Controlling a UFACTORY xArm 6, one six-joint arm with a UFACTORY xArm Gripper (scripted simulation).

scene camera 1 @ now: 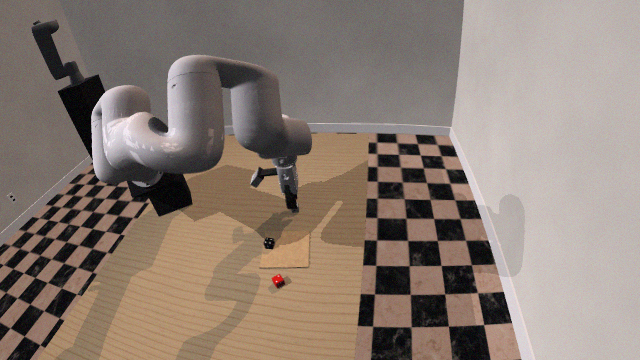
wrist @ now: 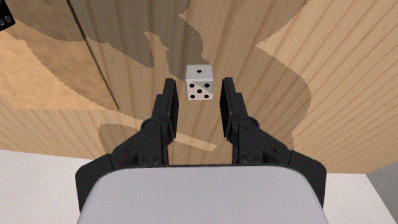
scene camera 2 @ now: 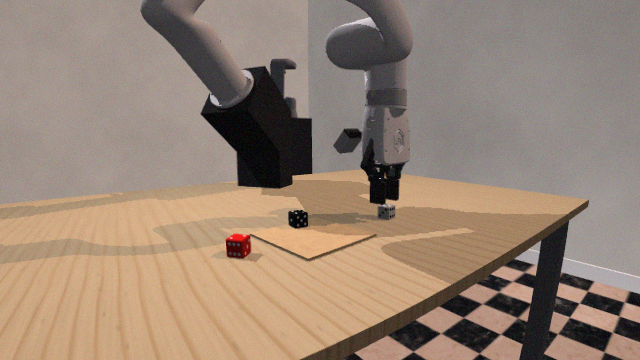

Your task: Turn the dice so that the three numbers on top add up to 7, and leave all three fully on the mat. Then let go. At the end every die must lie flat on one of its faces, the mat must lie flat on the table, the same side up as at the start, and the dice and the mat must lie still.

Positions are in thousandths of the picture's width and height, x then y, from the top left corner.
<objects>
my gripper: scene camera 1 457,565; wrist 501,408; scene camera 2 601,560
</objects>
